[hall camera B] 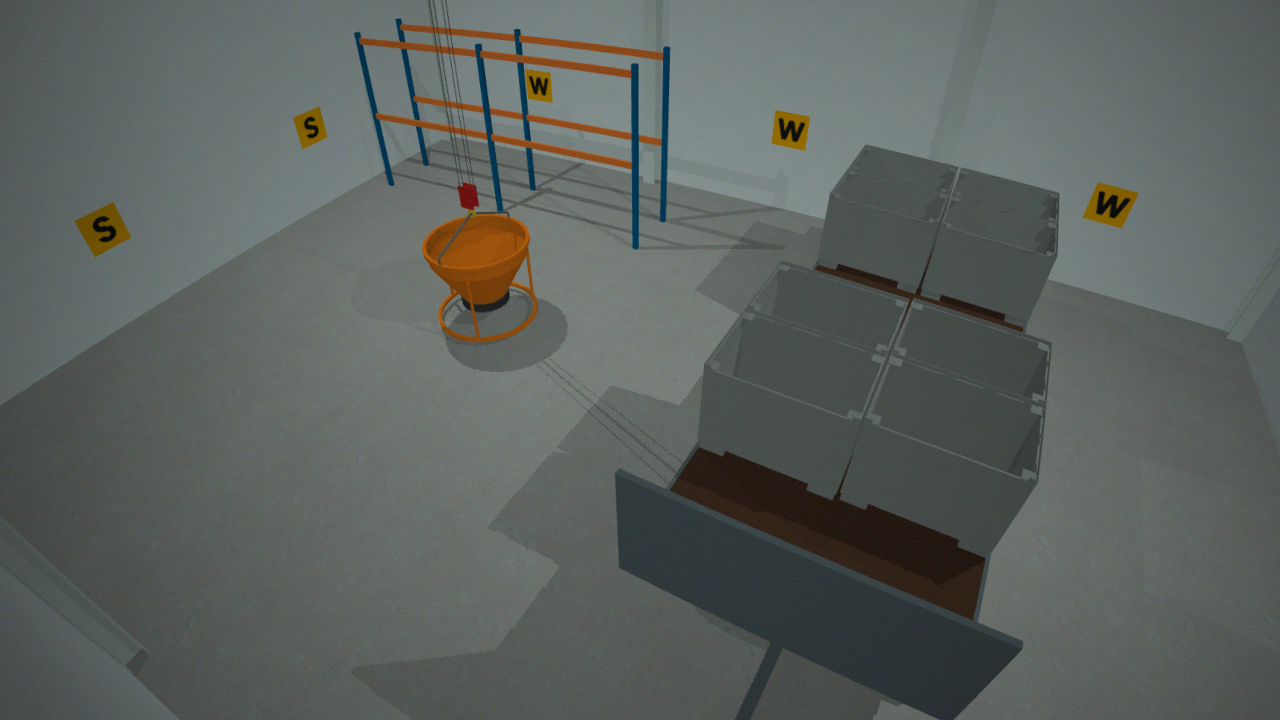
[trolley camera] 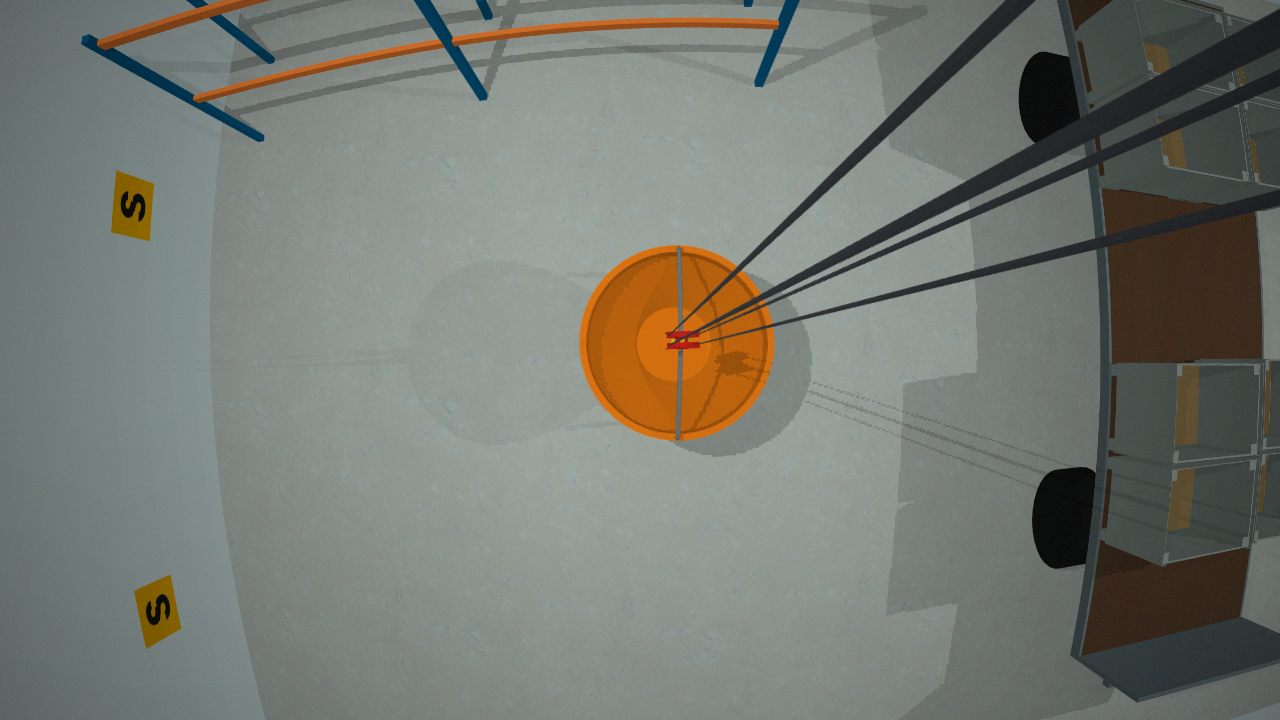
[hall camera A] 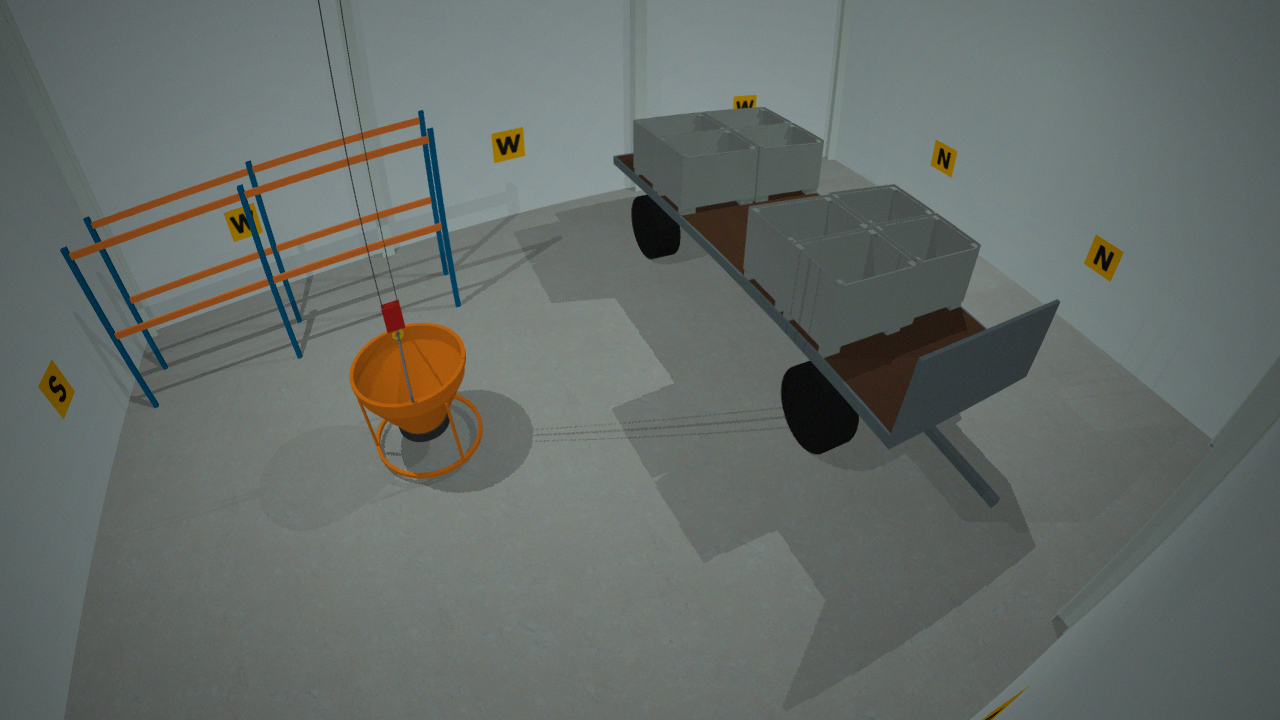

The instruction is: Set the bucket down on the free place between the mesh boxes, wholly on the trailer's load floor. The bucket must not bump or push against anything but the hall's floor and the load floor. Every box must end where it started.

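The orange bucket (hall camera A: 431, 419) (hall camera B: 480, 279) (trolley camera: 617, 358) is upright, its foot ring very close to the hall floor; I cannot tell how small the gap is. My hook (hall camera A: 398, 334) (hall camera B: 471, 213) (trolley camera: 682, 340), under the red block, holds the bucket's grey bail, which stands up over the bowl. Grey boxes stand on the trailer in two groups, one nearer the headboard (hall camera A: 895, 308) (hall camera B: 769, 411) (trolley camera: 1136, 407) and one at the far end (hall camera A: 720, 183) (hall camera B: 877, 237) (trolley camera: 1118, 174). Between them shows the brown load floor (hall camera A: 716, 234) (trolley camera: 1181, 277), mostly hidden in hall camera B.
The trailer's grey headboard (hall camera A: 980, 376) (hall camera B: 805, 573) (trolley camera: 1181, 658) rises at its near end. Black wheels (hall camera A: 819, 407) (trolley camera: 1065, 517) stand at the side facing the bucket. A blue and orange rack (hall camera A: 437, 205) (hall camera B: 635, 152) (trolley camera: 464, 67) stands near the west wall, behind the bucket.
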